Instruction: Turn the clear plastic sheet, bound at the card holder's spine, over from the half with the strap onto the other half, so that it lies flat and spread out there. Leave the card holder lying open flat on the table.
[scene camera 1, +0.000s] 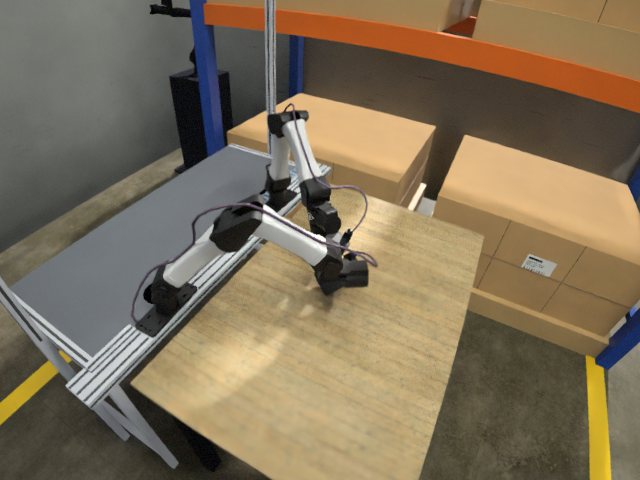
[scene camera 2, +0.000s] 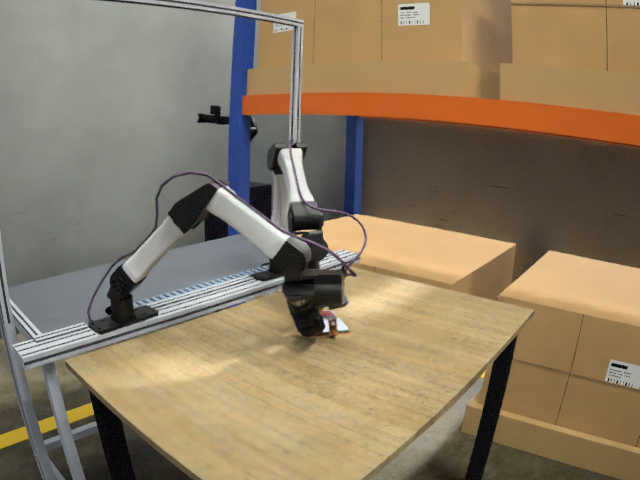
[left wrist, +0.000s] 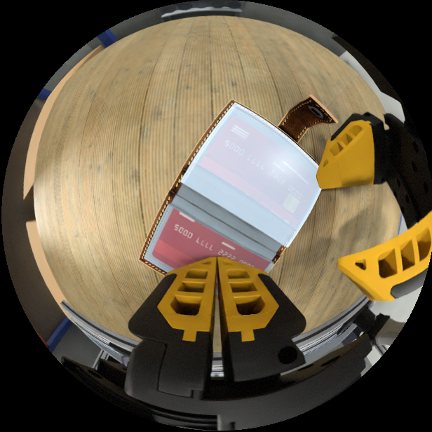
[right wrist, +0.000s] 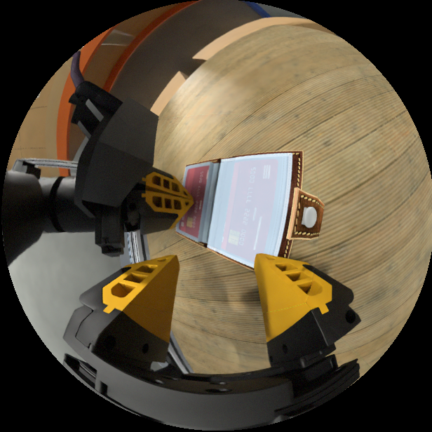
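Note:
The brown card holder (left wrist: 181, 176) (right wrist: 301, 172) lies open on the table, with its strap (left wrist: 301, 118) (right wrist: 310, 215) sticking out from one half. The clear plastic sheet (left wrist: 250, 170) (right wrist: 250, 200) lies over the strap half, a card showing through. The other half shows a red card (left wrist: 192, 240) (right wrist: 199, 185). My left gripper (left wrist: 216, 261) (right wrist: 191, 202) is shut and empty, its tips over the red-card half. My right gripper (right wrist: 216, 260) (left wrist: 328, 215) is open, its fingers beside the card holder's edge at the strap half. In scene camera 2 the arms hide part of the card holder (scene camera 2: 338, 326).
The wooden table (scene camera 1: 330, 382) (scene camera 2: 289, 403) bears the card holder. The arms stand on a metal rail (scene camera 1: 111, 361) (scene camera 2: 56, 343) along the table's edge. The two grippers are close to each other. Cardboard boxes (scene camera 1: 537, 191) (scene camera 2: 578, 289) stand beyond the table.

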